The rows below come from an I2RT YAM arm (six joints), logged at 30 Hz.
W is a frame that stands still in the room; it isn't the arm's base.
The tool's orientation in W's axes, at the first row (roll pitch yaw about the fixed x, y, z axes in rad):
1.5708 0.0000 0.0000
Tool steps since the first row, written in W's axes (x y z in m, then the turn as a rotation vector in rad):
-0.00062 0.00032 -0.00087 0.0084 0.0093 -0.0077
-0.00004 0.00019 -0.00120 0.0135 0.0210 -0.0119
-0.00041 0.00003 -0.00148 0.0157 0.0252 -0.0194
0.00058 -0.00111 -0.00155 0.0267 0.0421 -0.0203
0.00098 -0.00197 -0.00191 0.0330 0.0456 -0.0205
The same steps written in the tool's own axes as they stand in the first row. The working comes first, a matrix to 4 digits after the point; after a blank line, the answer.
The tool's axes in the first row as the columns of a matrix, in W's axes (used below as rounded here):
1.0000 0.0000 0.0000
0.0000 0.0000 -1.0000
0.0000 1.0000 0.0000

-0.00062 -0.00087 -0.00032 0.0084 -0.0077 -0.0093
-0.00004 -0.00120 -0.00019 0.0135 -0.0119 -0.0210
-0.00041 -0.00148 -0.00003 0.0157 -0.0194 -0.0252
0.00058 -0.00155 0.00111 0.0267 -0.0203 -0.0421
0.00098 -0.00191 0.00197 0.0330 -0.0205 -0.0456

